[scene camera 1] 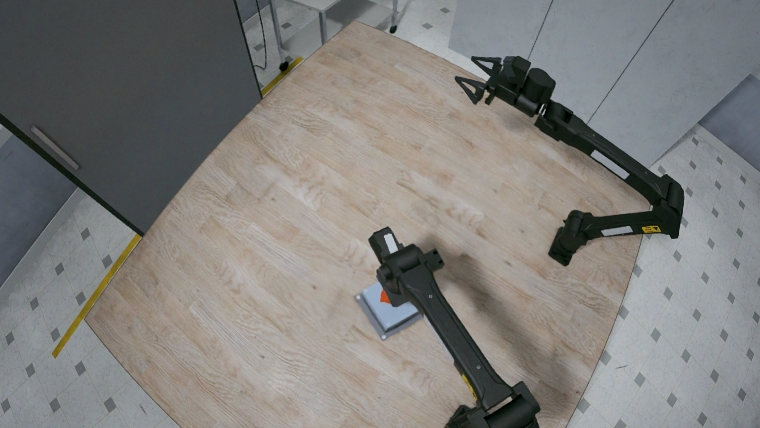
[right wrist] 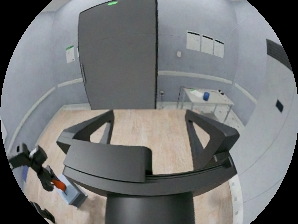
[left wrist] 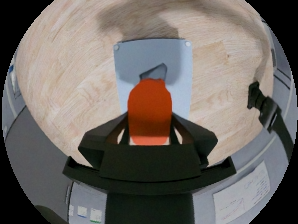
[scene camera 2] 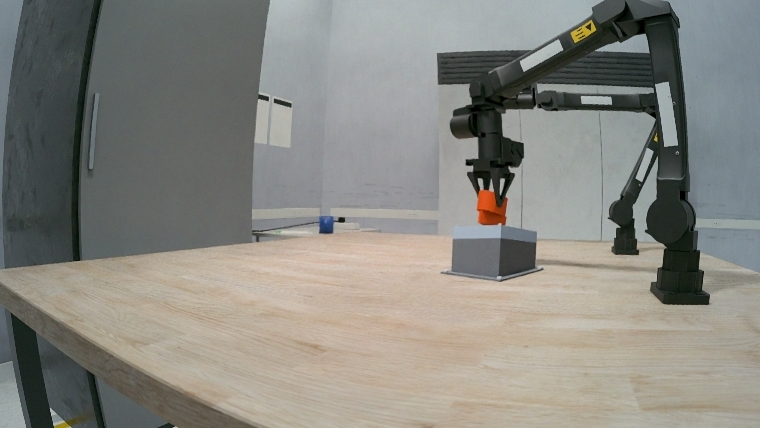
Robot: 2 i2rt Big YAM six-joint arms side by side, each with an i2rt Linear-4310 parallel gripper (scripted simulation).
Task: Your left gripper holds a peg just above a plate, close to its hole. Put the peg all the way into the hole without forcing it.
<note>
I see my left gripper (scene camera 2: 491,206), my right gripper (scene camera 1: 463,67), an orange peg (scene camera 2: 489,214) and a light blue plate (scene camera 1: 385,312).
The orange peg is seen too in the left wrist view (left wrist: 150,105). My left gripper is seen too in the left wrist view (left wrist: 149,113). My right gripper shows as well in the right wrist view (right wrist: 149,113).
</note>
